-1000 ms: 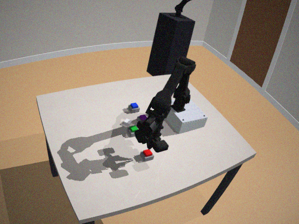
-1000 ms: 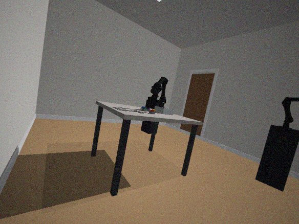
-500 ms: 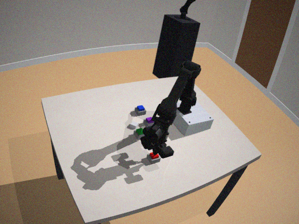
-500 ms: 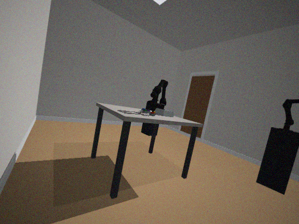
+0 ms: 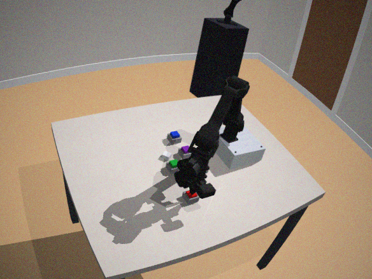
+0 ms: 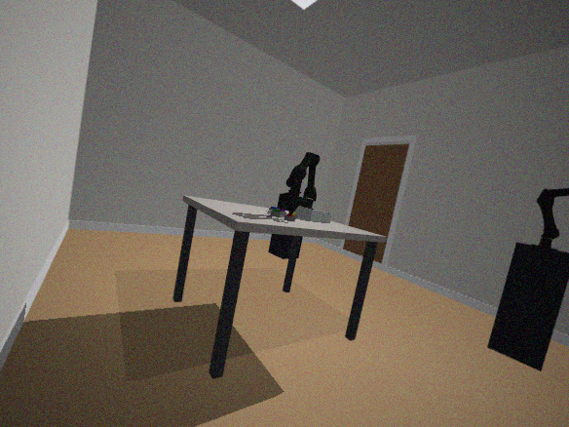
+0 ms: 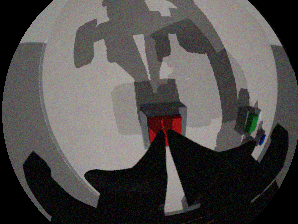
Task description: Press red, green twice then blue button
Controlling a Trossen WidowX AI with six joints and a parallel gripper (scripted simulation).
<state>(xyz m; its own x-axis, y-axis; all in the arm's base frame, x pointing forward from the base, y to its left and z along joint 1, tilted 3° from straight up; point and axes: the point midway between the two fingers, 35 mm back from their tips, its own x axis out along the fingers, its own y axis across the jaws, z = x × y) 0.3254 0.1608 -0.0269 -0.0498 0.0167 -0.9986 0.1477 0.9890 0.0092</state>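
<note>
The red button lies 1 cm below my gripper tip. Also, from my gripper tip: purple button: 22 cm to the right, 14 cm behind; then green button: 17 cm to the right, 4 cm behind; then small white block: 24 cm to the right, 6 cm behind, 2 cm below.
</note>
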